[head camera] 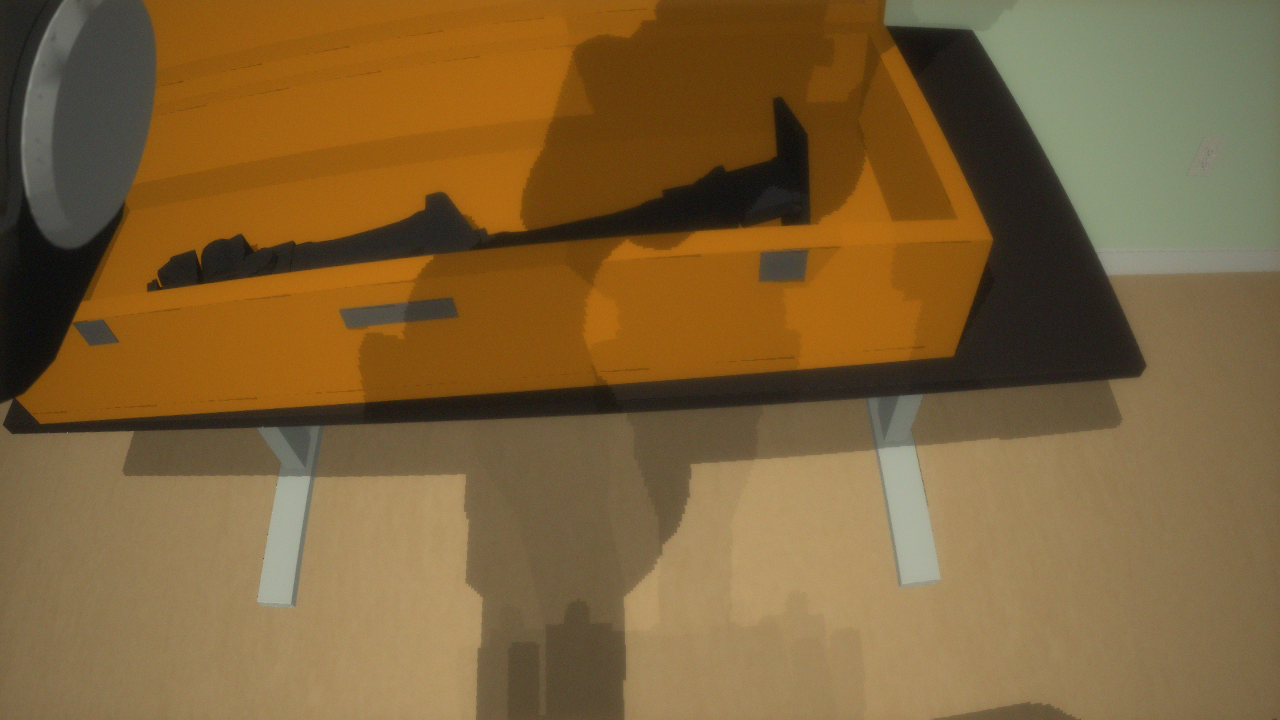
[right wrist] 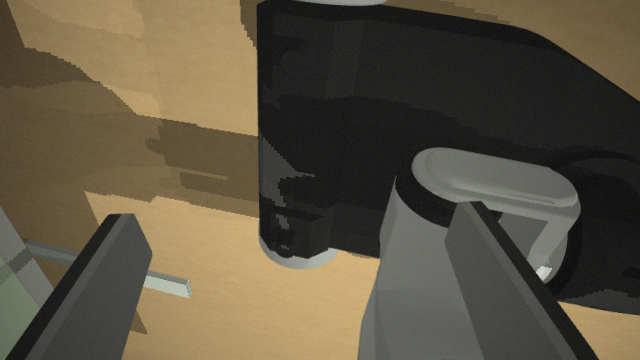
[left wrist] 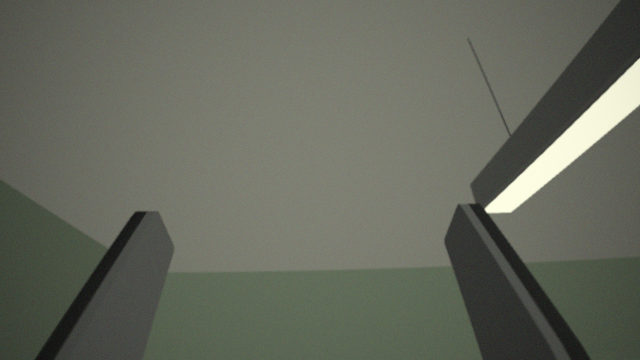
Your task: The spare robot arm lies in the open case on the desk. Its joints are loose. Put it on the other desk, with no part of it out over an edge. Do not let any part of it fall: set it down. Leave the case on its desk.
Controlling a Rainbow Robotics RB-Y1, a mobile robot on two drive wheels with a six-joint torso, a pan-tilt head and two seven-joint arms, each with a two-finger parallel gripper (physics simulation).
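Places are measured from the robot's base along level axes (x left, y back, z up), in metres.
Pixels of known places: left gripper, fingertip midpoint: [left wrist: 310, 226]; right gripper, fingertip midpoint: [right wrist: 299, 228].
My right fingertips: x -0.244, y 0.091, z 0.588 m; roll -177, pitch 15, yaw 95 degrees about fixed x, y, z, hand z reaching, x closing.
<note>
Behind a point stands the place of what it marks.
The spare arm [head camera: 438, 228], dark and jointed, lies lengthwise in the open orange case [head camera: 537, 340] {x 0.128, y -0.417, z 0.805 m} in the head view. An upright flat plate [head camera: 792, 152] {x -0.141, y -0.575, z 0.906 m} is at its right end; small blocky parts are at its left end. The case's front wall hides its lower side. The case stands on a black desk [head camera: 1029, 179] {x -0.537, y -0.751, z 0.720 m}. My left gripper [left wrist: 310, 226] {x 0.035, y -0.079, z 1.886 m} is open and empty, with ceiling and green wall beyond its fingers. My right gripper [right wrist: 299, 228] {x -0.244, y 0.091, z 0.588 m} is open and empty, above the floor beside my own base. Neither gripper shows in the head view. The other desk does not show.
My left arm [head camera: 98, 125] {x 0.147, y -0.039, z 1.378 m} crosses the head view's upper left corner, covering the case's left end. Pale desk feet [head camera: 905, 510] [right wrist: 167, 285] stand on the floor. A ceiling lamp [left wrist: 565, 145] {x -0.185, y 0.254, z 2.078 m} is at upper right in the left wrist view. My black base [right wrist: 400, 125] {x -0.081, y 0.156, z 0.169 m} fills much of the right wrist view.
</note>
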